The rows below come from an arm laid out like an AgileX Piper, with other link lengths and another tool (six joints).
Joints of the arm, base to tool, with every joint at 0 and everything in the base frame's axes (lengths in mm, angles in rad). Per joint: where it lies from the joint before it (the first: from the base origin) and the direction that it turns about. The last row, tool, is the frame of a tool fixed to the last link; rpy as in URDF.
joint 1: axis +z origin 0 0 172.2
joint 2: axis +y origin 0 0 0
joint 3: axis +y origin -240 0 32.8
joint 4: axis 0.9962 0 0.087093 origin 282.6 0 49.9
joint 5: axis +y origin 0 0 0
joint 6: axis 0.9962 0 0.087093 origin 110.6 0 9.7
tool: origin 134.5 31 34.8 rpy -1.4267 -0.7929 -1.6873
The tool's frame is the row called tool.
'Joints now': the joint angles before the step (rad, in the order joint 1, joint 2, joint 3, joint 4, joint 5, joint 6). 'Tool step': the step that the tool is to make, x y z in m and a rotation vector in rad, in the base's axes. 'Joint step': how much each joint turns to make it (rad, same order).
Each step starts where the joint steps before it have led.
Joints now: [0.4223 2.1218 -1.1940 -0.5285 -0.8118 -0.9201]
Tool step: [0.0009 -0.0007 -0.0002 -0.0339 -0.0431 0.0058]
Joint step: [0.0000 0.0000 -0.0002 0.0015 -0.0055 -0.0558]
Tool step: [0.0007 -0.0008 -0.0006 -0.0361 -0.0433 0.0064]
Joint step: [-0.0001 -0.0003 0.0005 0.0000 -0.0047 -0.0566]
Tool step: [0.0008 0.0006 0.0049 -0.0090 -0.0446 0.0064]
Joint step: [0.0000 0.0004 -0.0004 0.0065 -0.0242 -0.0430]
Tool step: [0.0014 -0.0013 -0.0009 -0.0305 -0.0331 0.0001]
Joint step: [-0.0001 -0.0001 0.0000 0.0036 0.0000 -0.0472]
